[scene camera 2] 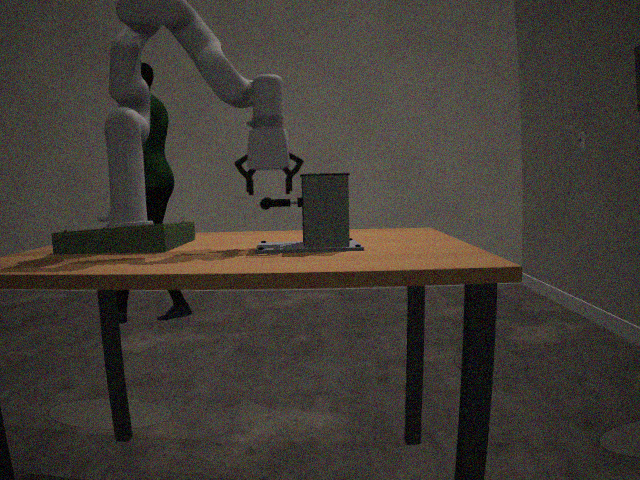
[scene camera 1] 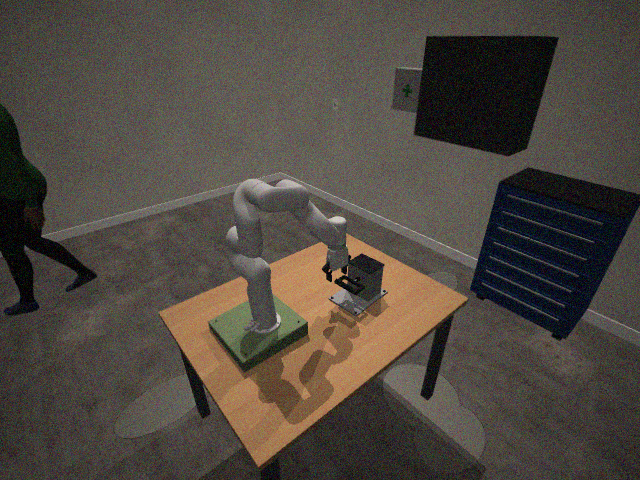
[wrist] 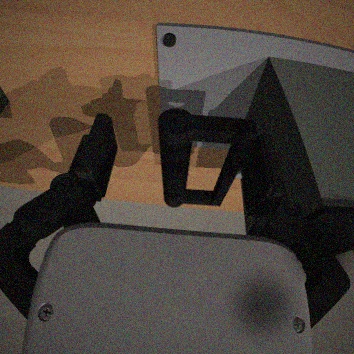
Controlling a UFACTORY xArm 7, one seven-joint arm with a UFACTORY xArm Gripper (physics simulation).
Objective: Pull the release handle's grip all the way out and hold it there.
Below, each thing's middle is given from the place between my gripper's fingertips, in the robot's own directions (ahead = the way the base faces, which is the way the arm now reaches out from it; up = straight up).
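Labels:
Metal base plate [scene camera 1: 355, 305]: my hand 120 mm above it, 90 mm short of it, 70 mm to the left of it.

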